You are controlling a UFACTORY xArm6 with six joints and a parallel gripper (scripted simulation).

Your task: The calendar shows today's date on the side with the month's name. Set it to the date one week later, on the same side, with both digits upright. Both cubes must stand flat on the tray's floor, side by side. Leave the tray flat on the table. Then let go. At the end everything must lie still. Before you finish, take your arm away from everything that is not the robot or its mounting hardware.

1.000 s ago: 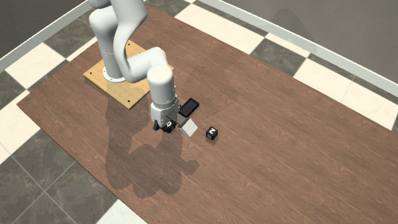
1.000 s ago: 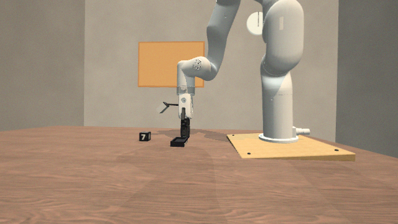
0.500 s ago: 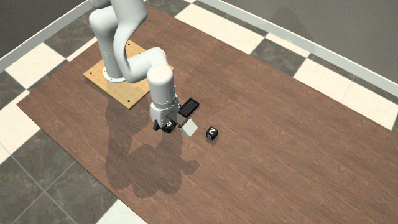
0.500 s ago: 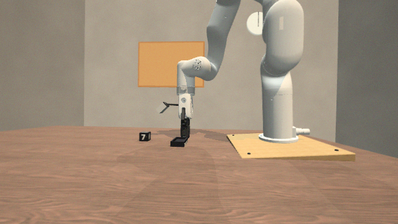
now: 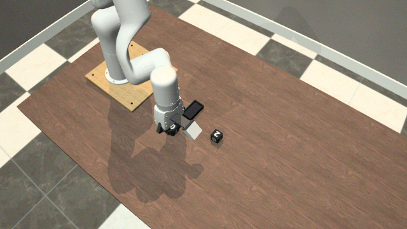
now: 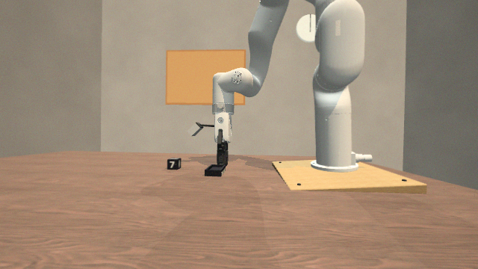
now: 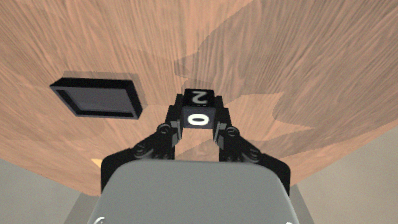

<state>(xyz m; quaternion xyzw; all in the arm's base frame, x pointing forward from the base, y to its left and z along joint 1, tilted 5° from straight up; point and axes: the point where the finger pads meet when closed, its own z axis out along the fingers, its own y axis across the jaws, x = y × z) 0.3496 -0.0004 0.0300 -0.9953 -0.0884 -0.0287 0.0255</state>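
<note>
Right now the black cube is 10 mm below my hand. Also, from my hand: black tray (20 mm behind, 110 mm to the left, 20 mm below).
</note>
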